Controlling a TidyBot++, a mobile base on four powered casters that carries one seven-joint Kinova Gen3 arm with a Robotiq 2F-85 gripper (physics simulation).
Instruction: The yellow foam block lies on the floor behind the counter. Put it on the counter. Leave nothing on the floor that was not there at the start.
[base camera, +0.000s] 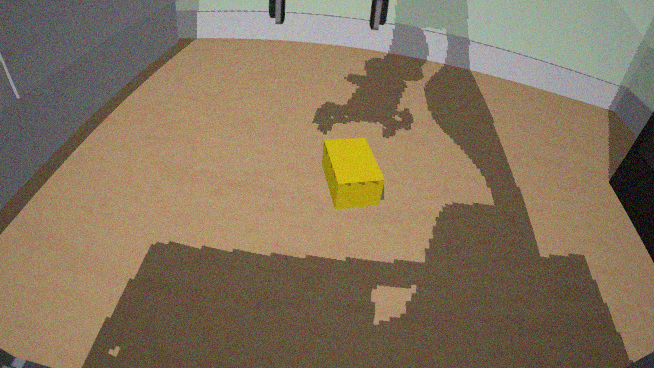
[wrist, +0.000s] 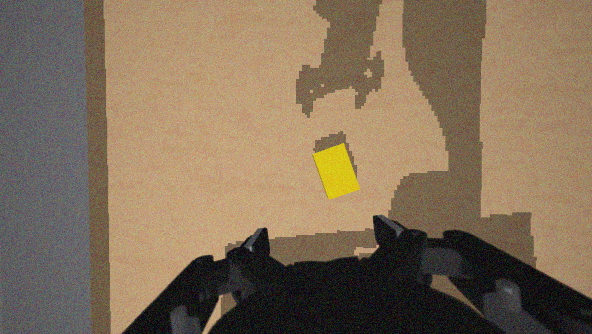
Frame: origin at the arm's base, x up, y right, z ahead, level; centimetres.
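Seen in the pictures: gripper, fingertip midpoint: (base camera: 326, 23) (wrist: 320, 233).
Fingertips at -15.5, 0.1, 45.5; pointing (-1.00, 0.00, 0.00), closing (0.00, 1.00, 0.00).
Note:
A point is followed by its place in that frame, as x, y, z.
The yellow foam block (base camera: 354, 162) {-35.2, 4.9, 48.2} (wrist: 336, 171) {-35.2, 4.8, 49.0} lies flat on the wooden floor (base camera: 225, 150) {-39.7, -14.3, 55.1} (wrist: 200, 125) {-39.7, -22.2, 62.4}. It is turned a little, and no finger touches it. My gripper (base camera: 327, 20) {-15.5, 0.1, 45.5} (wrist: 320, 233) {-15.5, 0.1, 45.5} is open and empty, high above the floor. In the base camera view its two fingertips show at the top edge, above and beyond the block. In the wrist view the block lies ahead of the gap between the fingertips. The counter's top does not show in either view.
A grey cabinet front (base camera: 90, 65) {-29.6, -47.9, 69.5} (wrist: 42, 165) {-32.5, -49.5, 57.3} runs along the left side. A pale green wall with a white baseboard (base camera: 300, 30) {-36.2, -6.4, 105.0} stands at the back. A black object (base camera: 637, 185) {-34.2, 60.2, 47.5} stands at the right edge in the base camera view. Shadows of the arm and base fall across the floor.

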